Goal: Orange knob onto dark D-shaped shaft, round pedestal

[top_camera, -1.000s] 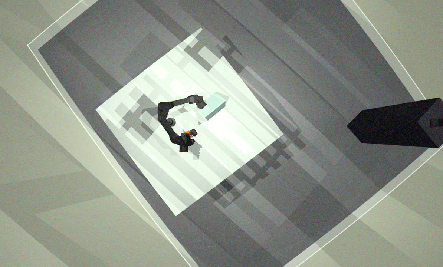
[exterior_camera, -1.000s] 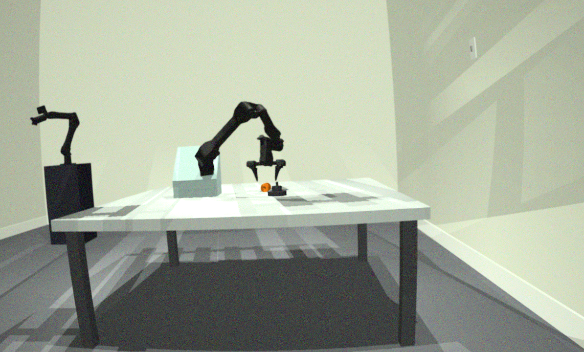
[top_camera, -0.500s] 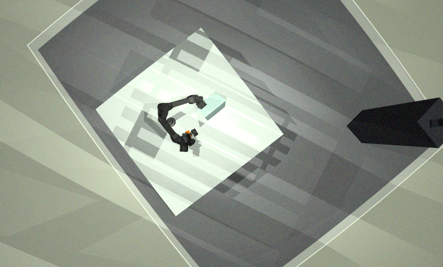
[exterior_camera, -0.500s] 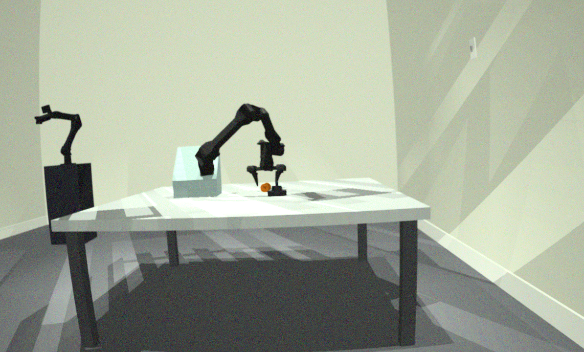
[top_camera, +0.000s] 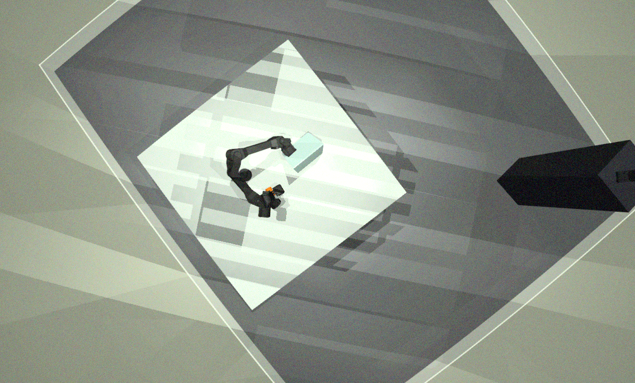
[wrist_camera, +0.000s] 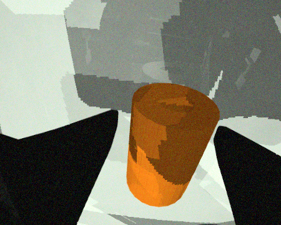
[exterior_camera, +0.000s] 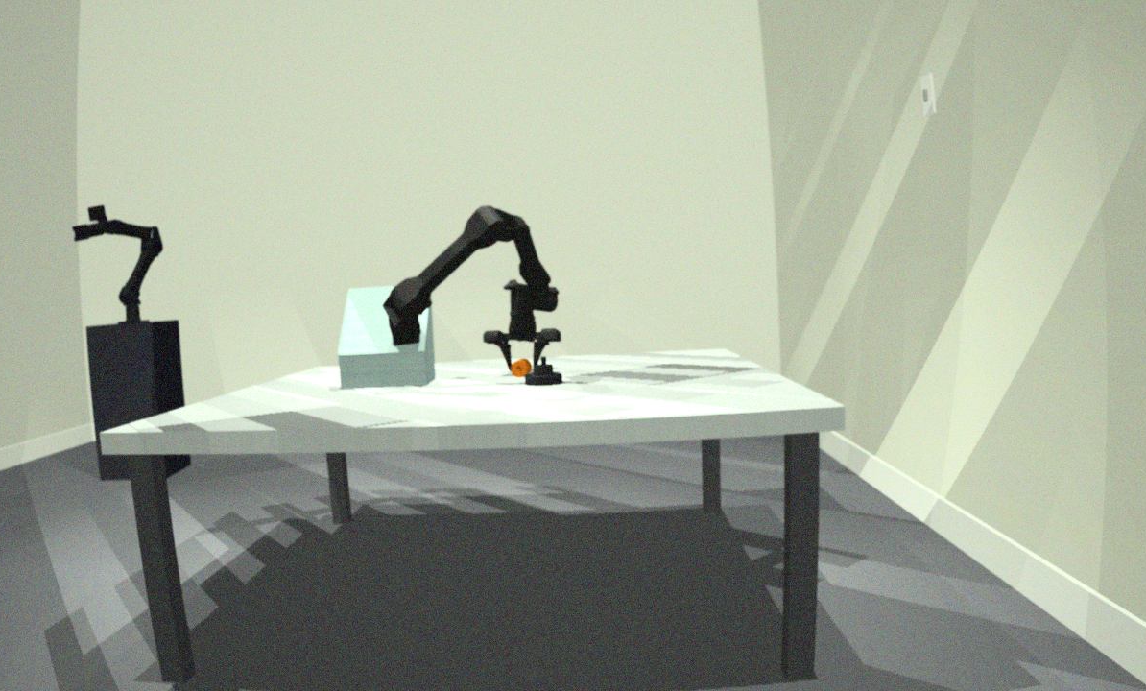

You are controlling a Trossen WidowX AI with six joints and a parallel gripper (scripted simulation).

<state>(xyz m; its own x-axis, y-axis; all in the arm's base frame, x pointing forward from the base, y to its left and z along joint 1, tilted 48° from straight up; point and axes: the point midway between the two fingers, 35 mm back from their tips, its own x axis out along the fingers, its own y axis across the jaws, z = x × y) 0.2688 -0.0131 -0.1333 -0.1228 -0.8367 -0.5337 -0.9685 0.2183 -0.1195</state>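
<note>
Now: the orange knob 10 mm to the right of my gripper tip and 10 mm above it. Also, from my gripper tip: pedestal (40 mm ahead, 210 mm to the right, 20 mm above).
</note>
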